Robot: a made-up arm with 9 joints. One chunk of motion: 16 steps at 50 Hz.
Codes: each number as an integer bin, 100 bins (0 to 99) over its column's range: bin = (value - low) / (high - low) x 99, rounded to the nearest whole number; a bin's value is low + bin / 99 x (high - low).
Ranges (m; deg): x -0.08..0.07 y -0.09..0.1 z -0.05..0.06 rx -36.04..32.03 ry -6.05..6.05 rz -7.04..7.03
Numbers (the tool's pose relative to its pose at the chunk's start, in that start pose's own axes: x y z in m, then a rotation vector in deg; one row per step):
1: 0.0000 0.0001 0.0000 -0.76 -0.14 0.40
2: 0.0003 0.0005 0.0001 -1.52 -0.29 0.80
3: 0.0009 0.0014 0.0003 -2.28 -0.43 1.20
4: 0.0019 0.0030 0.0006 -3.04 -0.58 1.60
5: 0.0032 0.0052 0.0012 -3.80 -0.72 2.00
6: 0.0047 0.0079 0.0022 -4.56 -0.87 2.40
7: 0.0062 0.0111 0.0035 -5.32 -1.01 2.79
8: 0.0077 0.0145 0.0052 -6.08 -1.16 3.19
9: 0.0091 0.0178 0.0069 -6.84 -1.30 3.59
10: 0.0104 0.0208 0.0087 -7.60 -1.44 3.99
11: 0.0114 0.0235 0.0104 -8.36 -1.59 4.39
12: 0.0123 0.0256 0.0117 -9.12 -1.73 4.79
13: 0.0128 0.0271 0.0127 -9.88 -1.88 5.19
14: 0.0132 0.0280 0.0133 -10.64 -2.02 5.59
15: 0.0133 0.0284 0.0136 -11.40 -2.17 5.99
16: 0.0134 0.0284 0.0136 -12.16 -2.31 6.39
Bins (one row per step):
1: 53 47 45 51 48 52
2: 53 47 45 50 47 55
3: 53 48 45 49 46 58
4: 54 48 46 48 45 61
5: 55 50 46 47 44 64
6: 56 51 47 46 42 66
7: 57 53 48 45 41 69
8: 58 54 50 44 40 72
9: 59 56 51 42 39 75
10: 60 58 53 41 38 78
11: 60 59 54 40 36 80
12: 61 60 56 39 35 83
13: 61 61 56 38 34 86
14: 62 61 57 37 33 89
15: 62 62 57 36 32 92
16: 62 62 57 35 31 94

